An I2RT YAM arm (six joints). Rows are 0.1 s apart.
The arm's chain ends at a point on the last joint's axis. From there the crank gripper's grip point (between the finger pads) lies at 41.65 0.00 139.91 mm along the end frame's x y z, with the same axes.
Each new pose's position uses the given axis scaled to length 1; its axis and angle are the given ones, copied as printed.
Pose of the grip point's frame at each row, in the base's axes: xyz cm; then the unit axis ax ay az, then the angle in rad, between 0 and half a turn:
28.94 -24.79 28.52 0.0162 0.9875 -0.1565 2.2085
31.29 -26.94 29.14 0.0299 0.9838 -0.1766 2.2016
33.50 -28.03 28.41 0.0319 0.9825 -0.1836 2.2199
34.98 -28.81 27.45 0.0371 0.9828 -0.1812 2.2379
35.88 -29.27 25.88 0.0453 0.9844 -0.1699 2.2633
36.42 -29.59 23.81 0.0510 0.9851 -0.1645 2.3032
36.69 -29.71 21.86 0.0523 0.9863 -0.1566 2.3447
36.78 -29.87 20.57 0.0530 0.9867 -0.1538 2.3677
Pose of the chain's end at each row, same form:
20.37 -20.74 39.62 0.0162 0.9875 -0.1565 2.2085
22.74 -22.34 40.04 0.0299 0.9838 -0.1766 2.2016
25.19 -23.23 39.41 0.0319 0.9825 -0.1836 2.2199
26.90 -24.02 38.62 0.0371 0.9828 -0.1812 2.2379
28.10 -24.71 37.36 0.0453 0.9844 -0.1699 2.2633
29.13 -25.12 35.64 0.0510 0.9851 -0.1645 2.3032
29.91 -25.41 34.05 0.0523 0.9863 -0.1566 2.3447
30.29 -25.64 32.94 0.0530 0.9867 -0.1538 2.3677

